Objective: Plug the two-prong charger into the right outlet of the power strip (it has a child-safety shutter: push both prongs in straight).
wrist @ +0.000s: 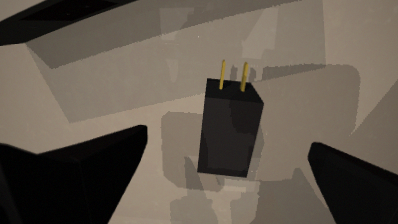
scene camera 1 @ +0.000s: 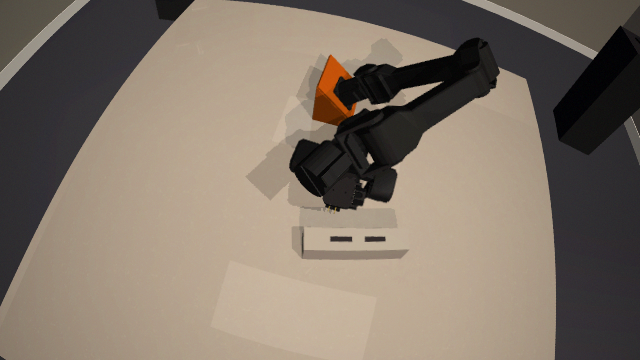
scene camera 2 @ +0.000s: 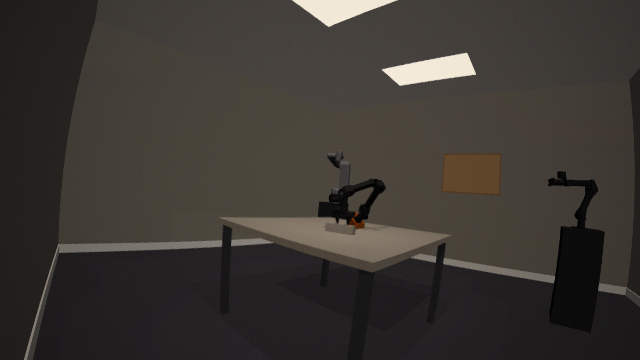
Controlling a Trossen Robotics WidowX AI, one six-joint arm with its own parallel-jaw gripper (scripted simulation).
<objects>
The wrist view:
my gripper
black two-prong charger
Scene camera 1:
my gripper
</objects>
